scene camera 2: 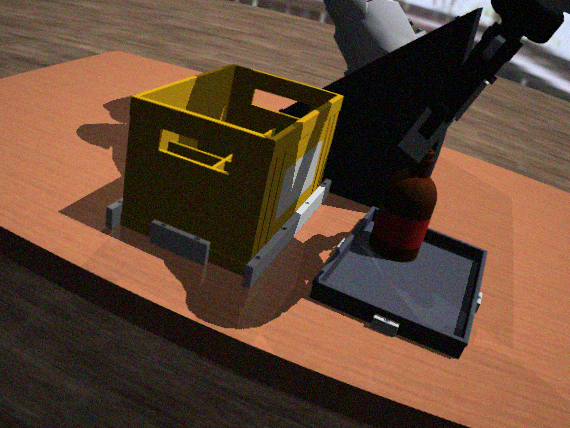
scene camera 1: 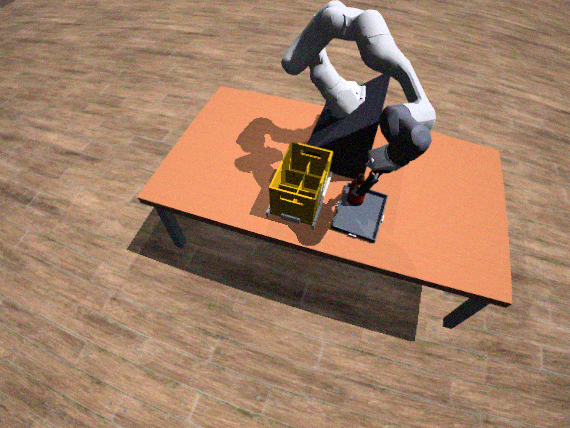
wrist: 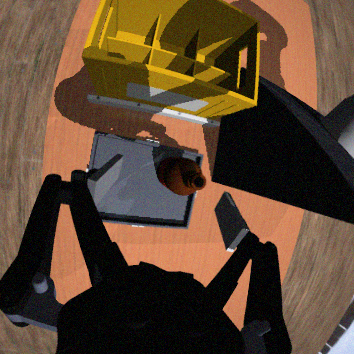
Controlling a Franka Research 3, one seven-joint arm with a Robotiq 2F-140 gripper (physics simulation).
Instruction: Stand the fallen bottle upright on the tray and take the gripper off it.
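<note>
The brown bottle with a red label (scene camera 1: 356, 199) (scene camera 2: 402, 230) (wrist: 176, 175) stands upright, as far as I can tell, on the tray (scene camera 1: 361, 220) (scene camera 2: 440, 287) (wrist: 135, 200), near its back left corner in the scene views. My gripper (scene camera 1: 366, 185) (scene camera 2: 422, 137) (wrist: 171, 184) is open and empty, tilted, beside the upper part of the bottle. In the wrist view its fingers stand wide apart, and the bottle neck lies beyond the line between the fingertips. In the second scene view a fingertip overlaps the top of the neck, so the exact gap is hard to tell.
A yellow divided crate (scene camera 1: 292, 206) (scene camera 2: 190, 200) (wrist: 117, 82) stands left of the tray in the scene views, with low grey rails (scene camera 2: 180, 241) (wrist: 150, 109) around its base. A tall dark wedge-shaped panel (scene camera 1: 350, 132) (scene camera 2: 372, 130) (wrist: 270, 150) rises behind crate and tray.
</note>
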